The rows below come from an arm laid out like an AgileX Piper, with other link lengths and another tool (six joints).
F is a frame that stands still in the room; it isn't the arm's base.
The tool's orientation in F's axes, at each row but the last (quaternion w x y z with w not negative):
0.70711 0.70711 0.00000 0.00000
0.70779 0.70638 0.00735 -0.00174
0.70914 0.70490 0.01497 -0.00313
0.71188 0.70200 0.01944 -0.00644
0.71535 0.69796 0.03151 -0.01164
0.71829 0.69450 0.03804 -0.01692
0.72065 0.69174 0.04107 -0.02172
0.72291 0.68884 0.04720 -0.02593
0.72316 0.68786 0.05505 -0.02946
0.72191 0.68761 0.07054 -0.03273
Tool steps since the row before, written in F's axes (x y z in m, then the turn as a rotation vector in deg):
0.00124 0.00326 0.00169 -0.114 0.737 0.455
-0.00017 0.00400 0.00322 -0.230 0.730 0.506
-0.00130 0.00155 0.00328 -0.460 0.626 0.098
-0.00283 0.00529 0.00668 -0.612 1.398 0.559
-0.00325 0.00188 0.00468 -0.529 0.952 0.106
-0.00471 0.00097 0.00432 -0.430 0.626 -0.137
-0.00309 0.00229 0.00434 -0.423 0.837 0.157
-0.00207 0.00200 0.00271 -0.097 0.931 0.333
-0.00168 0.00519 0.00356 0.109 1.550 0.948
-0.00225 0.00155 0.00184 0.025 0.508 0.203
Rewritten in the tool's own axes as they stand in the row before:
0.00124 0.00169 -0.00326 -0.114 0.455 -0.737
-0.00018 0.00323 -0.00399 -0.231 0.504 -0.731
-0.00136 0.00326 -0.00155 -0.452 0.090 -0.633
-0.00298 0.00665 -0.00525 -0.607 0.556 -1.401
-0.00348 0.00452 -0.00186 -0.508 0.098 -0.964
-0.00500 0.00397 -0.00098 -0.400 -0.148 -0.643
-0.00341 0.00414 -0.00221 -0.414 0.154 -0.842
-0.00228 0.00258 -0.00194 -0.105 0.367 -0.917
-0.00192 0.00360 -0.00508 0.046 1.034 -1.498
-0.00242 0.00157 -0.00159 0.020 0.231 -0.496

